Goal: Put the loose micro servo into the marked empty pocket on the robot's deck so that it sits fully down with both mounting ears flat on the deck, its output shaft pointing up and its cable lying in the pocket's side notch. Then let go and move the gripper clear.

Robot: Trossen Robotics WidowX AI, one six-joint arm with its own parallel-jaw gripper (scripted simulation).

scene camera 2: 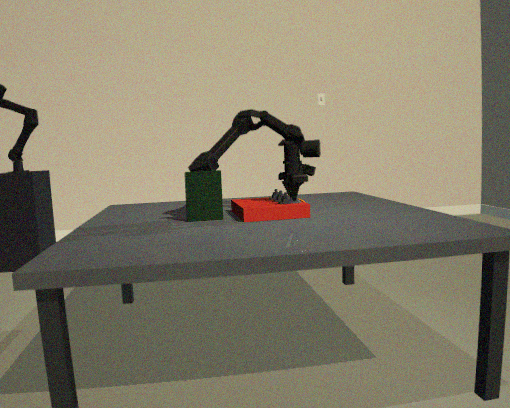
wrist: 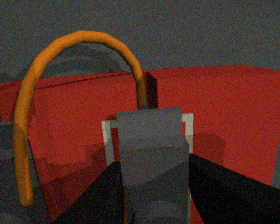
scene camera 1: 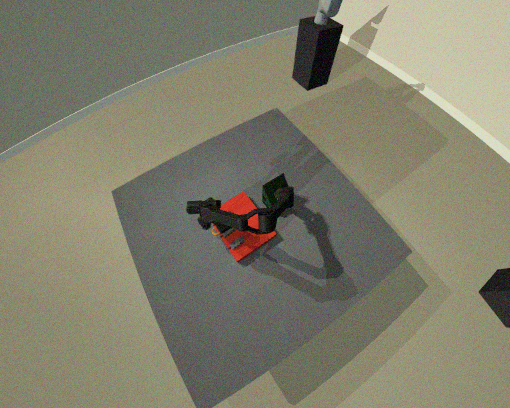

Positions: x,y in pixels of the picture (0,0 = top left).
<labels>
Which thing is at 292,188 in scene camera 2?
My gripper.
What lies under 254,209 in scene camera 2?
A red deck.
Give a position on a red deck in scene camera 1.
241,204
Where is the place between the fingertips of my gripper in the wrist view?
153,166
</labels>
